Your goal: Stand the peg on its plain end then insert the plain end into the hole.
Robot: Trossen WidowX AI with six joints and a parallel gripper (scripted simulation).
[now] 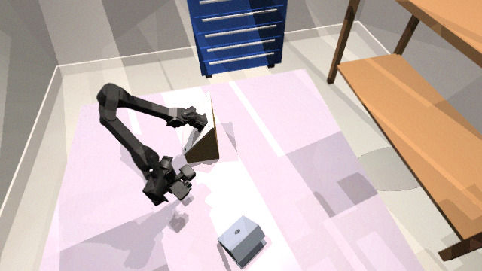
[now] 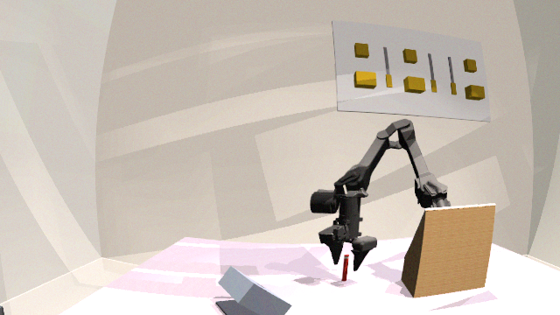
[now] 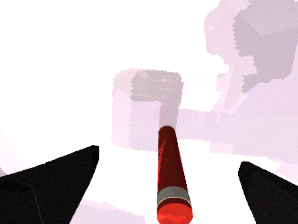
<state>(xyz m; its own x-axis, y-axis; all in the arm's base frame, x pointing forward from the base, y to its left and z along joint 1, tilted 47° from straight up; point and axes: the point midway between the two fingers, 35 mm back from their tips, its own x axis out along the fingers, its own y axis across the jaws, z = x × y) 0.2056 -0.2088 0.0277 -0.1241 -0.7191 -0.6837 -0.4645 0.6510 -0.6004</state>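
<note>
Now: the grey sloped panel 240 mm ahead of my gripper tip and 200 mm to the left of it. The rest, counted from my gripper tip: red peg: 20 mm above.
</note>
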